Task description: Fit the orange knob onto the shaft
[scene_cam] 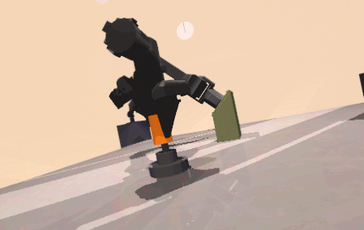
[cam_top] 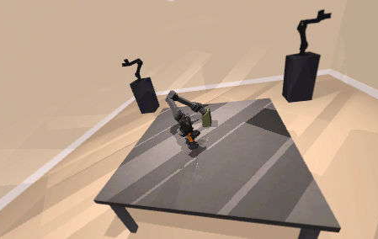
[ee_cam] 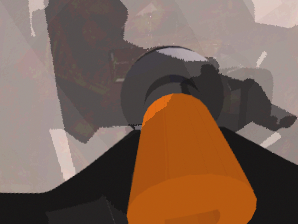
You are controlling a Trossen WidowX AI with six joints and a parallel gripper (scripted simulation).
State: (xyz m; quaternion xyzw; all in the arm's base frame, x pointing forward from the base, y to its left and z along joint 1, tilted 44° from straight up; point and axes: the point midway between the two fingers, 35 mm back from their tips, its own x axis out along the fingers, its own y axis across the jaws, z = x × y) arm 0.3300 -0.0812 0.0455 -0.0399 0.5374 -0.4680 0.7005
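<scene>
Now: the orange knob 2 cm above my gripper tip. The rest, counted from my gripper tip: pedestal 4 cm below.
</scene>
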